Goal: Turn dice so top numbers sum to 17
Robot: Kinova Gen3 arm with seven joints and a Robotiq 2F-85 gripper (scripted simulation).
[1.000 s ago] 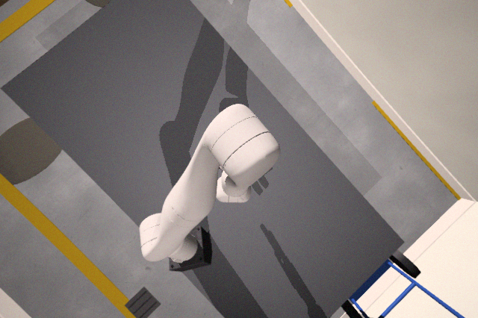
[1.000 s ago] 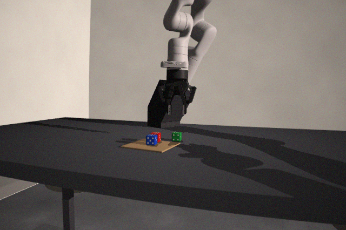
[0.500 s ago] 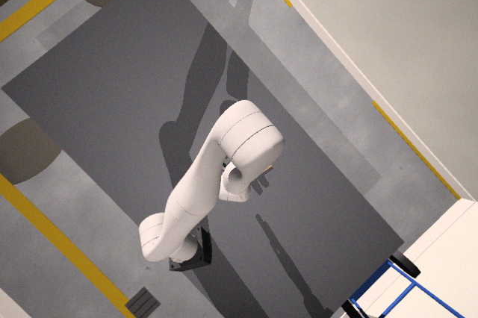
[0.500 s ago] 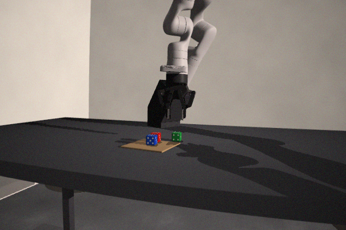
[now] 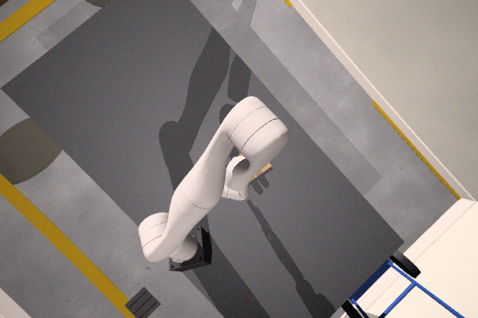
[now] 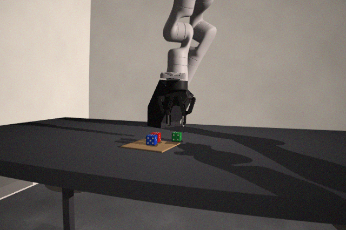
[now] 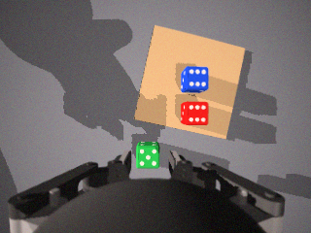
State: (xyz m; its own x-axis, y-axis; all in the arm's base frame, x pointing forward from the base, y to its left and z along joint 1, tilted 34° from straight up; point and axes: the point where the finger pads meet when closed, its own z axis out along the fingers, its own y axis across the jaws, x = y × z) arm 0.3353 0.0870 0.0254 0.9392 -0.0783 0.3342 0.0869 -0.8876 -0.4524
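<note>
Right now my hand is 60 mm above the green die. Also, from my hand: red die: 60 mm ahead, 50 mm to the right, 50 mm below; then tan mat: 100 mm ahead, 50 mm to the right, 70 mm below; then blue die: 100 mm ahead, 50 mm to the right, 50 mm below.
</note>
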